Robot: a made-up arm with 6 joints. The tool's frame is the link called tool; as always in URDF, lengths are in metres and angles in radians. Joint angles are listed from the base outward.
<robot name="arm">
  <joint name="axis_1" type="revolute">
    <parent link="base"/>
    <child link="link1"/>
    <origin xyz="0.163 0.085 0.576"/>
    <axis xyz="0 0 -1"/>
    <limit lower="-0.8" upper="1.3"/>
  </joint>
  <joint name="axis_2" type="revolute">
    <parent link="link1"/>
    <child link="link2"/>
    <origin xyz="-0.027 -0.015 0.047"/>
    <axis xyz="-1 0 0"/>
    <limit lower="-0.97" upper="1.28"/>
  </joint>
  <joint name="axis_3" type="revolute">
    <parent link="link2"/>
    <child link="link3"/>
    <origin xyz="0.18 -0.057 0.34"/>
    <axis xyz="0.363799 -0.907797 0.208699"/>
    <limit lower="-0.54" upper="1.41"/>
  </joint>
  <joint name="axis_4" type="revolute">
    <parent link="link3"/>
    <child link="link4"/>
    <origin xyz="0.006 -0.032 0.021"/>
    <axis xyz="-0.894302 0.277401 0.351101"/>
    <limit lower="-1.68" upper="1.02"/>
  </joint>
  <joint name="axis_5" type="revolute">
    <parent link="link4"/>
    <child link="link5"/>
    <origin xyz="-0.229 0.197 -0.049"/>
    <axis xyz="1 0 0"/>
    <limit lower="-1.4" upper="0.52"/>
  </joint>
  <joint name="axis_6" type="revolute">
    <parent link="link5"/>
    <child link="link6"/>
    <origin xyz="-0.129 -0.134 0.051"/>
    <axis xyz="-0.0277 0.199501 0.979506"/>
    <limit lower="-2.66" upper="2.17"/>
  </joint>
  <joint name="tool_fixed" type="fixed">
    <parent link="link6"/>
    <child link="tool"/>
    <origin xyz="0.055 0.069 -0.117" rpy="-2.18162 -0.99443 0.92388"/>
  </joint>
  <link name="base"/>
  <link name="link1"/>
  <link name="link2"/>
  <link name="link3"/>
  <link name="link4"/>
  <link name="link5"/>
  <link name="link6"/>
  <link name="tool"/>
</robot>
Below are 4 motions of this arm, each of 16 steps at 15 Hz.
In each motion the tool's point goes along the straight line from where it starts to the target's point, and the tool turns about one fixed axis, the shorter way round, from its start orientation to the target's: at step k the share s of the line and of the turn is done. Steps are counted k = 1, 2, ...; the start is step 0. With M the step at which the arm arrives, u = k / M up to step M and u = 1 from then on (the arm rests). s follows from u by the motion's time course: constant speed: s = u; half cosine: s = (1 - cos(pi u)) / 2; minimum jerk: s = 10 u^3 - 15 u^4 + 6 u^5.
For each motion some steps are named. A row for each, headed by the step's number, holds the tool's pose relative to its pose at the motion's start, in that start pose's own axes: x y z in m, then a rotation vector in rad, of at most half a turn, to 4 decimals.
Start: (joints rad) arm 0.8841 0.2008 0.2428 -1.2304 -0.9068 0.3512
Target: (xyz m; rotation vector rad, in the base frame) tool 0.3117 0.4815 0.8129 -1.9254 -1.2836 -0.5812
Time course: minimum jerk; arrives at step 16
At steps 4, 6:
4: -0.0107 -0.0041 0.0231 0.0497 -0.0537 -0.0074
6: -0.0284 -0.0108 0.0614 0.1322 -0.1427 -0.0197

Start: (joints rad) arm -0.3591 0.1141 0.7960 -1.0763 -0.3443 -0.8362
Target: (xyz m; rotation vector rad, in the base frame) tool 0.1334 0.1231 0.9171 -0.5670 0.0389 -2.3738
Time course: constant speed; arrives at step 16
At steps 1, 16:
1: 0.0029 0.0020 0.0014 -0.0379 0.0190 -0.0419
16: 0.0472 0.0320 0.0218 -0.6059 0.3048 -0.6708

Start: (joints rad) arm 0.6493 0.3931 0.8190 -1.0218 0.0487 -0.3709
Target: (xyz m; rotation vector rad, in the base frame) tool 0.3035 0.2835 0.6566 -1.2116 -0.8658 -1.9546
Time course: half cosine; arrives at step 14
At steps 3, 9, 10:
3: -0.0161 -0.0042 -0.0096 -0.0245 -0.0320 0.0209
9: -0.1059 -0.0274 -0.0628 -0.1611 -0.2101 0.1374
10: -0.1199 -0.0311 -0.0711 -0.1824 -0.2379 0.1556

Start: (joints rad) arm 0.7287 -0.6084 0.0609 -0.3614 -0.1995 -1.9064
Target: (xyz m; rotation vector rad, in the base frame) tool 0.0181 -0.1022 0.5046 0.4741 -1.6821 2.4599
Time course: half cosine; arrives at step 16
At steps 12, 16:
12: -0.1491 0.2099 0.1229 0.0625 0.5508 0.1111
16: -0.1747 0.2459 0.1439 0.0732 0.6452 0.1302

